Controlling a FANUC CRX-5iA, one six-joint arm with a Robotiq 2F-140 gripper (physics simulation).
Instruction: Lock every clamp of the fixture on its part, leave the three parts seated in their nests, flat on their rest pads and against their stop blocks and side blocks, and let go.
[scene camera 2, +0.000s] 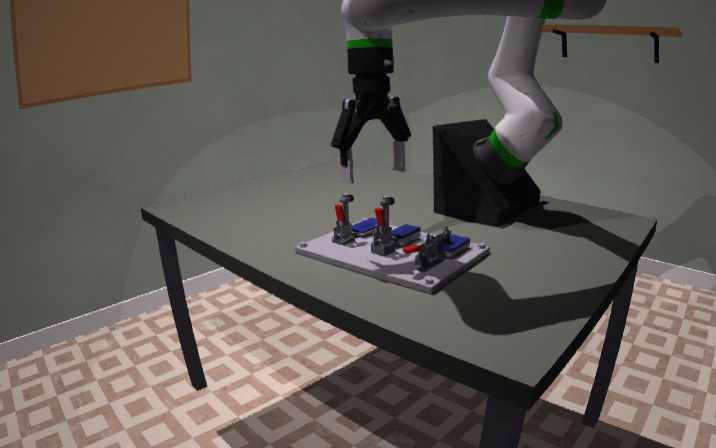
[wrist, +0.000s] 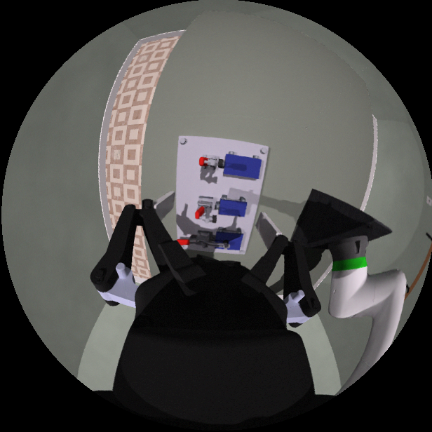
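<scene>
The fixture plate carries three blue-topped parts and three clamps. The left clamp and the middle clamp have red handles standing up and arms raised off their parts. The right clamp has its red handle low and outward, its arm lying over its part. The left part, middle part and right part look flat; contact with the blocks is too small to tell. My gripper is open and empty above the fixture.
The fixture stands on the grey table. The black robot pedestal stands on the table behind the fixture, on the right. Screw heads stick up at the plate corners. The raised clamp arms rise above the parts.
</scene>
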